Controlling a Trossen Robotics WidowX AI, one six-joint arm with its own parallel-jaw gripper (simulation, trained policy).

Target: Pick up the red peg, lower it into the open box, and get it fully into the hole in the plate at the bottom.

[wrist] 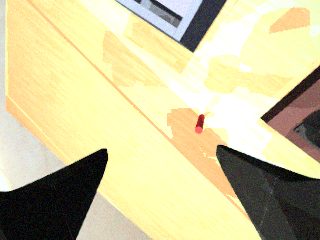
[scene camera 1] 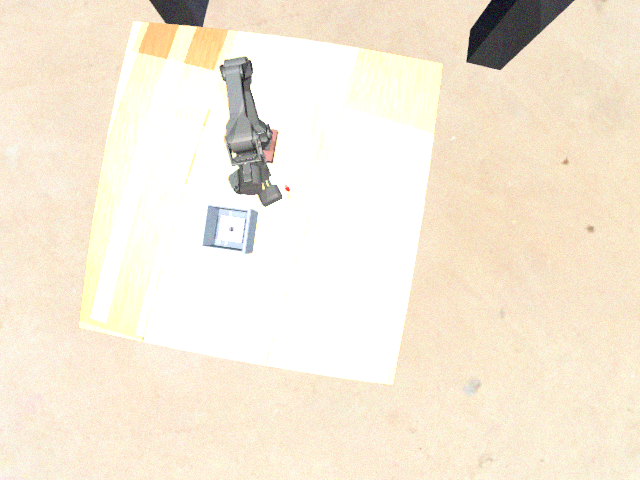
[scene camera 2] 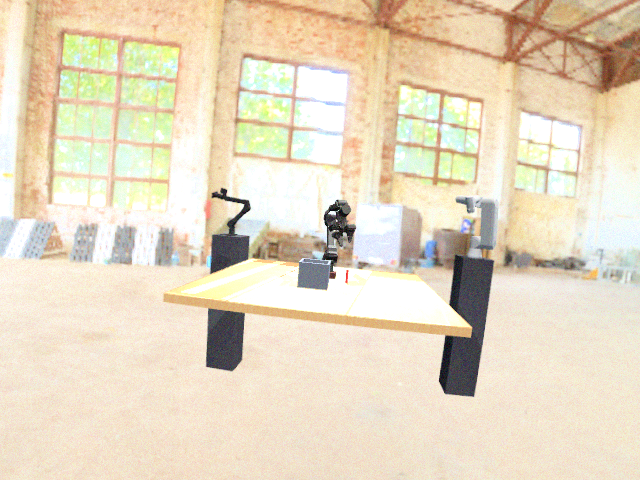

Note:
I see my gripper [scene camera 1: 271, 189] and a grey box [scene camera 1: 211, 220].
The grey box also shows in scene camera 2 [scene camera 2: 312, 274]. My gripper also shows in the wrist view [wrist: 162, 151].

